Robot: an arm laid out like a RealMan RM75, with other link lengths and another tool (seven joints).
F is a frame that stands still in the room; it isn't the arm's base.
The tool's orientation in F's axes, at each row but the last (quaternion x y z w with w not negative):
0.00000 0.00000 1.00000 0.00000
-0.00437 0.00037 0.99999 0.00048
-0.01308 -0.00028 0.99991 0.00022
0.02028 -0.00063 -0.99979 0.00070
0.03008 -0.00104 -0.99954 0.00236
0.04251 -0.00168 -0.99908 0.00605
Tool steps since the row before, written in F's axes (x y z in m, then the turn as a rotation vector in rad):
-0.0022 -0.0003 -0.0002 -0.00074 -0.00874 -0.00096
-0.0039 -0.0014 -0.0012 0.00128 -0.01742 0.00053
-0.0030 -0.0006 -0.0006 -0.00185 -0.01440 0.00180
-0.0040 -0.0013 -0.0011 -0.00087 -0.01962 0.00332
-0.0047 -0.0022 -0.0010 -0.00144 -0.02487 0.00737
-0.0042 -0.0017 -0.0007 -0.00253 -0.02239 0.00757
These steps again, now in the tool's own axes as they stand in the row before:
0.0022 0.0003 -0.0002 0.00074 0.00874 -0.00096
0.0039 0.0014 -0.0012 -0.00130 0.01742 0.00051
0.0030 0.0006 -0.0005 0.00180 0.01440 0.00186
0.0040 0.0013 -0.0009 0.00076 0.01962 0.00333
0.0048 0.0022 -0.0007 0.00111 0.02488 0.00740
0.0043 0.0016 -0.0003 0.00215 0.02239 0.00769

